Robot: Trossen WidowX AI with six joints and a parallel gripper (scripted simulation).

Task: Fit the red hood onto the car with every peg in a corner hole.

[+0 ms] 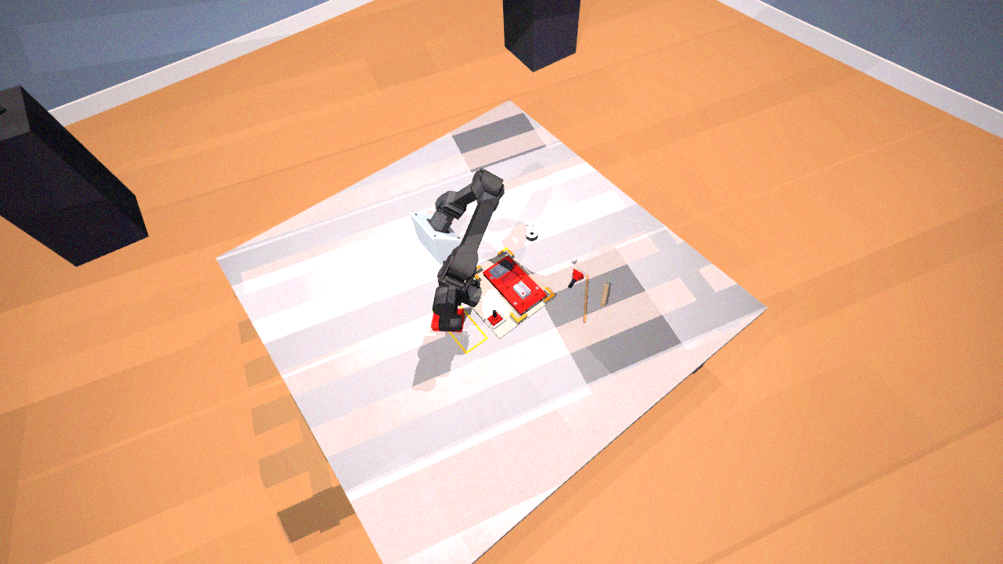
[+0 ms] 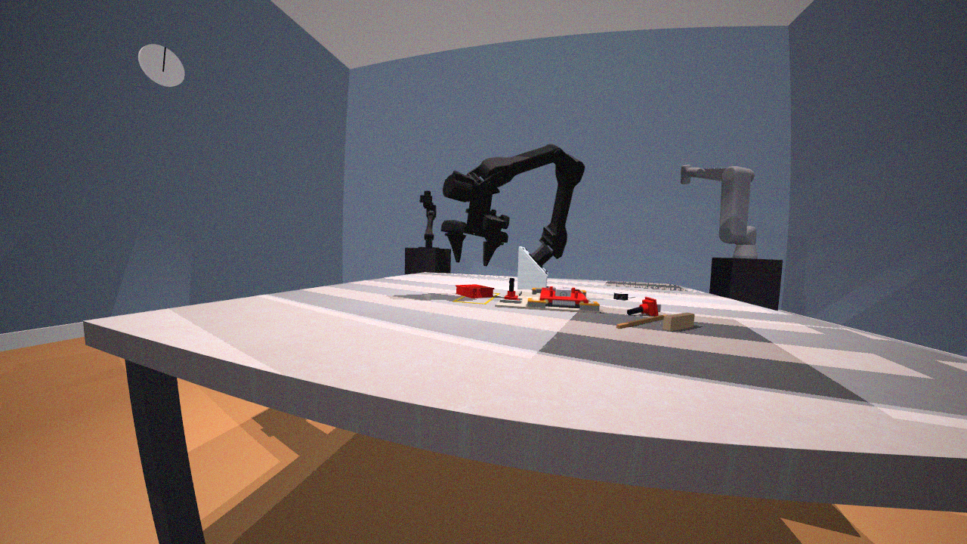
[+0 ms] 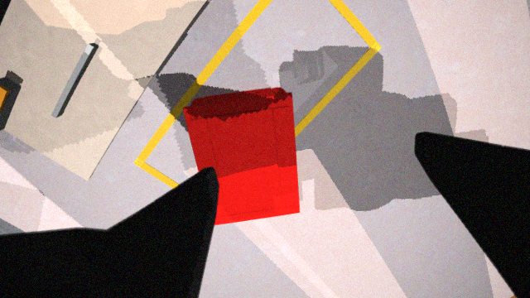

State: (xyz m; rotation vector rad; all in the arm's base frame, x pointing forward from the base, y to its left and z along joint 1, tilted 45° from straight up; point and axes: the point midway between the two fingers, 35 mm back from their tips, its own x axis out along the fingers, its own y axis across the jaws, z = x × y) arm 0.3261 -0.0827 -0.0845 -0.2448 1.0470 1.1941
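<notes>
Now: the red hood 7 cm below my gripper tip, 5 cm behind it and 1 cm to the right of it. From my gripper tip the other things lie so: thin wooden stick (40 cm to the left, 13 cm ahead, 9 cm below); small wooden block (45 cm to the left, 16 cm ahead, 8 cm below).
</notes>
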